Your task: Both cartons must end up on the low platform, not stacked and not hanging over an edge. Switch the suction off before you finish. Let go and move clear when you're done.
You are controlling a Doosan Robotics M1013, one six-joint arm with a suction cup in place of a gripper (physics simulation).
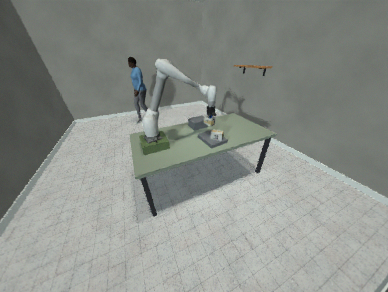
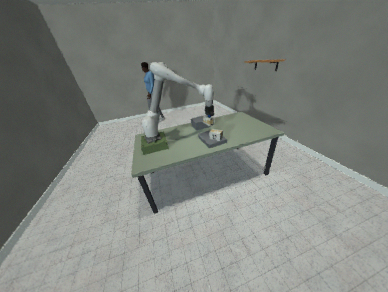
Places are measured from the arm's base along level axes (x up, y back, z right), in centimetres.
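Pixels of known places: hand at its tool point: (image 1: 210,118) (image 2: 209,117); arm's base at its link origin: (image 1: 153,138) (image 2: 153,138).
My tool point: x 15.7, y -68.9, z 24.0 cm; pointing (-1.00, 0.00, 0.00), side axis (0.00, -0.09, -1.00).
Observation:
For each thing: its top centre in the pictures, then the offset to it from my tool point. Level surfaces: height alone.
- low dark grey platform at its top centre: (image 2: 211,136) (image 1: 212,136) dx -21.2, dy +3.7, dz +8.7 cm
- dark grey box at its top centre: (image 2: 200,118) (image 1: 198,119) dx -14.0, dy -6.9, dz -35.2 cm
- green table at its surface level: dx -26.0 cm
One carton (image 1: 217,134) (image 2: 216,134), white and tan with dark marks, sits upright on the low dark grey platform (image 1: 206,140) (image 2: 205,140), toward its back right part. The other carton (image 1: 209,121) (image 2: 208,121) hangs directly under my suction gripper (image 1: 211,116) (image 2: 209,116), touching the blue cup. It is at the right side of the dark grey box behind the platform, apart from the first carton. Its underside is too small to judge for height.
The dark grey box (image 1: 195,123) (image 2: 198,124) stands at the back of the green table (image 1: 175,152) (image 2: 175,152). The arm's green base block (image 1: 156,145) (image 2: 155,144) is at the left. A person in blue (image 1: 137,80) (image 2: 149,82) stands behind the table. An orange shelf (image 1: 252,66) (image 2: 265,61) is on the wall.

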